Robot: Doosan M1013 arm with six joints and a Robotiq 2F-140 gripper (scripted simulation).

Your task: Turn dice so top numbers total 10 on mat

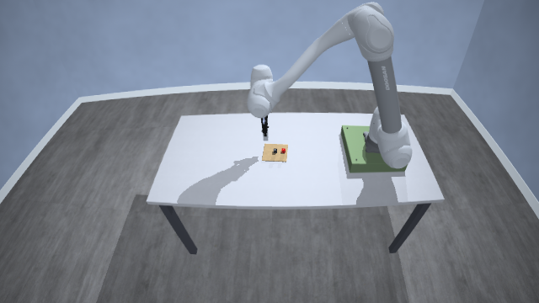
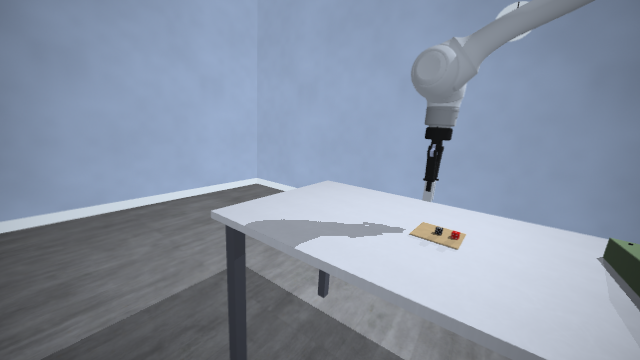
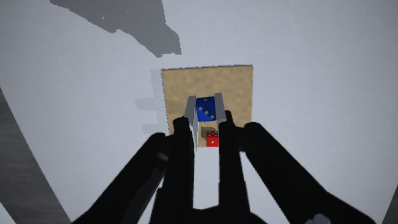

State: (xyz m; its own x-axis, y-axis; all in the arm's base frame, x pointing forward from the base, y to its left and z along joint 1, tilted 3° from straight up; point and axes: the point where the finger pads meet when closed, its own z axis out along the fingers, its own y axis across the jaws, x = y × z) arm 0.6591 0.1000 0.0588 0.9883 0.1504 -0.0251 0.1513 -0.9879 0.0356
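Now: hand 20 mm above the blue die. Also, from my hand: black die (50 mm behind, 10 mm to the right, 130 mm below); tan mat (50 mm behind, 10 mm to the right, 140 mm below); red die (100 mm behind, 10 mm to the right, 130 mm below).
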